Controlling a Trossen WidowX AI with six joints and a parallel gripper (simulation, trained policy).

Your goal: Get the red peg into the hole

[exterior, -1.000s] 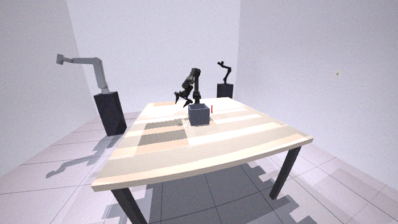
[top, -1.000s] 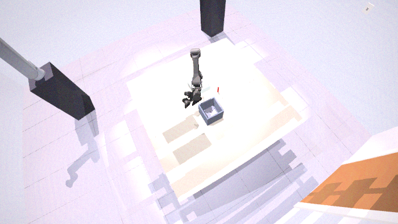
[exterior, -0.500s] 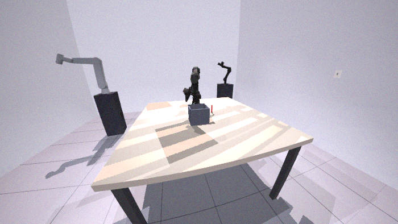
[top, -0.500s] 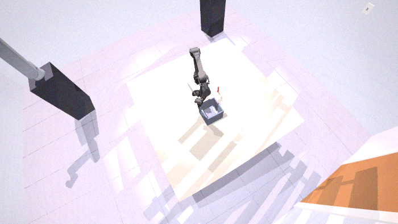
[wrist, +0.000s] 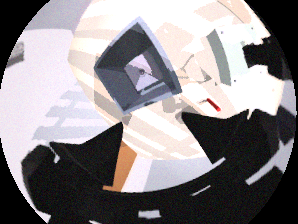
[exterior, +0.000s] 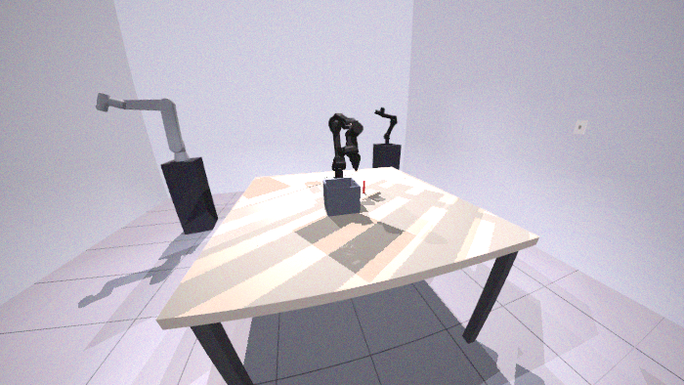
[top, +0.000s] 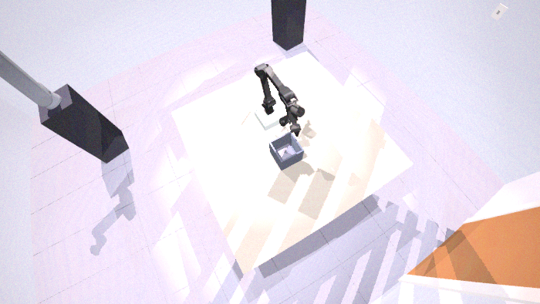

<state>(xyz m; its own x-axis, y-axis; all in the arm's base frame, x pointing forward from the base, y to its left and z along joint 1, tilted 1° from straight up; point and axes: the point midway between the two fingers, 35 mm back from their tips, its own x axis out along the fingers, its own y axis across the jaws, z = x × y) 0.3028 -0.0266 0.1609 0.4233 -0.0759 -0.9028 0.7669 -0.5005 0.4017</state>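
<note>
The red peg is 13 cm behind my gripper tip, 13 cm to the left of it and 15 cm below it.
</note>
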